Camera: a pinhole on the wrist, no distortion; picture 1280 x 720 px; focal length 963.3 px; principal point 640.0 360.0 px. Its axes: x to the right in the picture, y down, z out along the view. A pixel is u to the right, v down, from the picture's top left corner.
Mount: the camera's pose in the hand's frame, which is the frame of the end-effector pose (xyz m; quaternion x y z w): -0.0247 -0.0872 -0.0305 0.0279 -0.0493 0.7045 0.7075
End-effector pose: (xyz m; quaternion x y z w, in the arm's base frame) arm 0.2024 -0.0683 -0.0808 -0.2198 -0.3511 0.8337 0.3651
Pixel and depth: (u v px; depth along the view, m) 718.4 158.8 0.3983
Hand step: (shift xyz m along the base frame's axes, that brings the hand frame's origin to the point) -0.2159 -0.0742 0.3125
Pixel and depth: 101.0 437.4 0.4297
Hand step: -0.0141 -0.0310 0.5286
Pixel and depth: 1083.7 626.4 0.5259
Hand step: -0.2463 -0.4073 0.2856
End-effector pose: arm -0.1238 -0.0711 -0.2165 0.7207 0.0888 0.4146 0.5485
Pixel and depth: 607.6 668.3 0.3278
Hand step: 0.1563 -0.2389 -0.2008
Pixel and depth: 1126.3 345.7 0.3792
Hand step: 0.2158 -0.3045 0.0183
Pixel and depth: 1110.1 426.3 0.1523
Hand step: 0.0738 -0.1039 -0.0526
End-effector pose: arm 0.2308 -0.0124 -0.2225 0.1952 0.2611 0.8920 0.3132
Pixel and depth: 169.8 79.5 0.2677
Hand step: 0.1946 0.2710 0.0392
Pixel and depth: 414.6 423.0 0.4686
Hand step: 0.3798 0.2638 0.1743
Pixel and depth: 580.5 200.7 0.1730
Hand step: 0.1266 0.1255 0.0421
